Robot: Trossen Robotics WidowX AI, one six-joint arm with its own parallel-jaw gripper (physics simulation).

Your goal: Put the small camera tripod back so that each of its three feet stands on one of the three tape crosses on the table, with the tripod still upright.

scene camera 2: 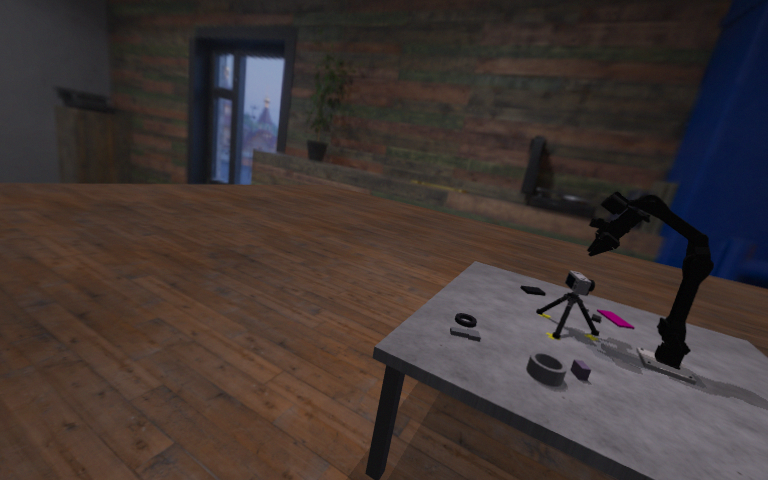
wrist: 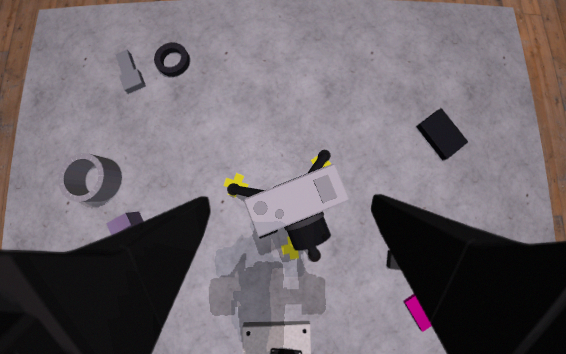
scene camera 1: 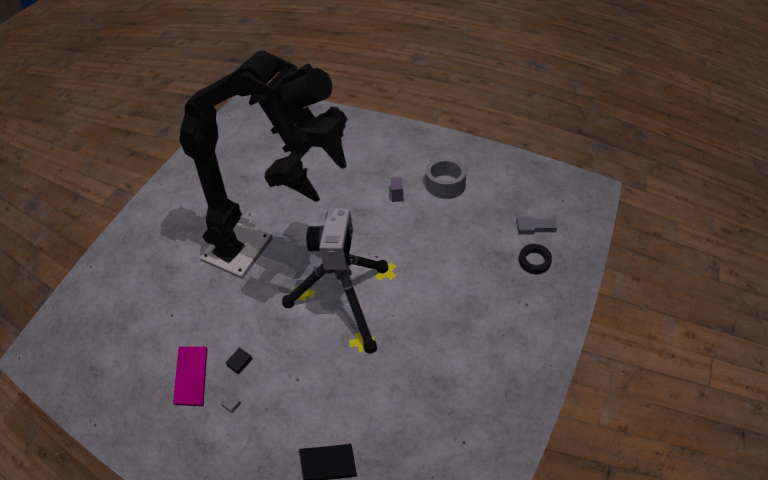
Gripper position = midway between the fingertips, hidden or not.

My gripper (scene camera 1: 331, 183) is open, holding nothing. A grey flat piece (wrist: 131, 78) rests on the table.
